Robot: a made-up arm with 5 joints.
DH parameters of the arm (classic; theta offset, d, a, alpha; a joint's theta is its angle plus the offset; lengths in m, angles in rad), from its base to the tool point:
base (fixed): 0 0 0 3.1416
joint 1: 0 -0.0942 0.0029 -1.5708
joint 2: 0 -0.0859 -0.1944 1.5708
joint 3: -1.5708 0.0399 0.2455 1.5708
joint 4: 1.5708 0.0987 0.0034 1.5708
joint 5: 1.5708 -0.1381 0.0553 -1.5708
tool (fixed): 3.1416 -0.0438 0 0
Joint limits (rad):
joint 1: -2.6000..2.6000
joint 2: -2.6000..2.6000
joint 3: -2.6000..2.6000
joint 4: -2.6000..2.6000
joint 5: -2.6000..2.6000
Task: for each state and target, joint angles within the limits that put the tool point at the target. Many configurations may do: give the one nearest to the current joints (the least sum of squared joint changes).
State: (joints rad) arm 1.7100 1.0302 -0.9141 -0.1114 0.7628
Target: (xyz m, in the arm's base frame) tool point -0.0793 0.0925 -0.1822
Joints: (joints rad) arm 1.7110 1.1382 -1.6614 -0.0586 0.8300
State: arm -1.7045 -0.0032 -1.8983 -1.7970 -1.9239
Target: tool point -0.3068 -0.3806 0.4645
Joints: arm -1.2813 -0.8154 -1.1500 -2.4439 -1.3606
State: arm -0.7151 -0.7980 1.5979 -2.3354 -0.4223
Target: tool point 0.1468 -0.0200 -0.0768
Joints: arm -0.9827 -0.5607 2.4801 -2.2076 -0.4108
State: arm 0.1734 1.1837 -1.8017 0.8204 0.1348
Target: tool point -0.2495 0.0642 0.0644
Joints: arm 0.7075 0.3262 -2.0785 0.9518 0.0503
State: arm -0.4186 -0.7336 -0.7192 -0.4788 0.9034
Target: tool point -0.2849 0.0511 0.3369
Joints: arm 0.0695 -0.8217 -0.8715 -0.2952 1.2277
